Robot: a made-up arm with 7 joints.
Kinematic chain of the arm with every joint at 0, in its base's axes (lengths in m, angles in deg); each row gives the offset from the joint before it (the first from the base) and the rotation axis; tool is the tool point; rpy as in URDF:
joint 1: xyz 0 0 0.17 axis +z
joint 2: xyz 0 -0.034 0.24 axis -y
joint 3: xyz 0 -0.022 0.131 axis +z
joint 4: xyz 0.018 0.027 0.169 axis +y
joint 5: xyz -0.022 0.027 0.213 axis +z
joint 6: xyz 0 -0.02 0.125 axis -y
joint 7: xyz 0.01 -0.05 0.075 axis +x
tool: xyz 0 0 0 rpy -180 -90 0
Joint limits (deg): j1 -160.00..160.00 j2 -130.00..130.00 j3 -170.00..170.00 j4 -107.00..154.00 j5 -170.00..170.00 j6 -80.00..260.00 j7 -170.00..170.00
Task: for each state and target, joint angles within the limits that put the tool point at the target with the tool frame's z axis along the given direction. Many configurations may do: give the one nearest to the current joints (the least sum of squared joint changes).
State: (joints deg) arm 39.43 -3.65 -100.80 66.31 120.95 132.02 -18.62
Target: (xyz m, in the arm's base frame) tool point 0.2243 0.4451 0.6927 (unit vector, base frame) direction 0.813 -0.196 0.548
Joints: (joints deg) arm 96.82 -46.30 -82.85 34.34 125.15 147.61 -18.62
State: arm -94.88 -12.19 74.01 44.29 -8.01 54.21 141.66
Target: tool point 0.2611 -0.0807 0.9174 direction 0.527 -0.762 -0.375
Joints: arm -96.99 20.49 57.02 77.28 -7.44 40.40 141.66
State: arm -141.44 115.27 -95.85 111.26 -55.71 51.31 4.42
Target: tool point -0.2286 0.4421 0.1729 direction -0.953 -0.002 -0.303
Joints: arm -126.11 117.51 -117.26 107.34 -60.29 82.19 4.42
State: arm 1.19 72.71 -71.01 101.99 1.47 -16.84 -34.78
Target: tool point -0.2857 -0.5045 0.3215 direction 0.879 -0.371 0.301
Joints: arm 4.44 95.60 -95.03 88.82 16.10 23.51 -34.78
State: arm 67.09 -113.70 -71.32 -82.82 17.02 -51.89 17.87
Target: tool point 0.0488 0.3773 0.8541 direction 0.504 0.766 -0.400
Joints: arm 62.71 -68.99 -33.34 -66.00 18.55 -17.16 17.87
